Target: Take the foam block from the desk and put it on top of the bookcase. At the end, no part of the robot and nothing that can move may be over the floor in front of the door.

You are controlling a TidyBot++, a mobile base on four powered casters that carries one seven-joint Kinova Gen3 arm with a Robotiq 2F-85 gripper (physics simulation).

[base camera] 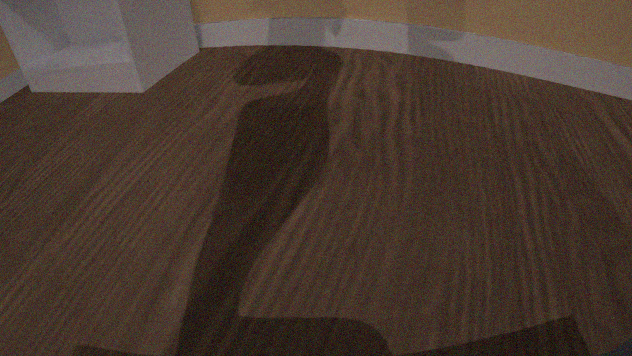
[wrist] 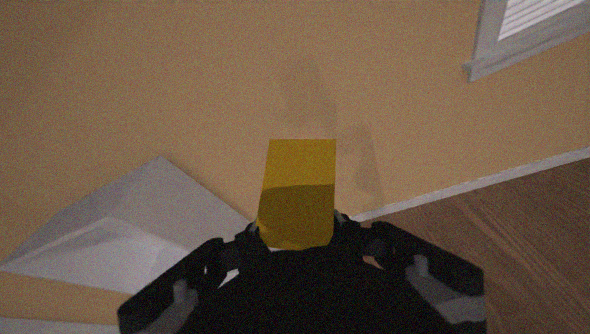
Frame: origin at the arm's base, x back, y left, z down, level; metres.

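Seen in the pictures: gripper, fingertip midpoint: [wrist: 297, 222].
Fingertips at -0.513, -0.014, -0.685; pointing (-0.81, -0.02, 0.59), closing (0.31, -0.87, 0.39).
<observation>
A point is followed by its place in that frame, as x, y, z.
A yellow foam block [wrist: 300, 167] @(-0.522, -0.046, -0.731) is in the middle of the wrist view. My gripper [wrist: 297, 222] @(-0.513, -0.014, -0.685) is shut on it, with a dark finger at each side, and the block points away from the palm. The white bookcase [base camera: 162, 42] @(-1.044, 0.425, 0.294) [wrist: 187, 207] @(-1.065, 0.417, -0.464) stands by the wall, at the upper left of the base camera view and at the left of the wrist view, beside the held block in the picture. The block looks apart from it. How high the block is against the bookcase top, I cannot tell. The desk and the door do not show in either view.
The tan wall [base camera: 430, 12] @(-0.985, -0.314, 0.267) [wrist: 225, 90] @(-1.102, -0.007, -0.731) with its white baseboard [base camera: 510, 52] @(-0.892, -0.522, 0.338) [wrist: 440, 194] @(-0.830, -0.687, 0.340) runs behind the bookcase. A window frame [wrist: 520, 52] @(-0.763, -0.853, -0.392) is at the upper right of the wrist view. A dark arm-shaped shadow lies across the wooden floor [base camera: 425, 200] @(-0.450, -0.144, 0.397) [wrist: 530, 225] @(-0.508, -0.824, 0.396).
</observation>
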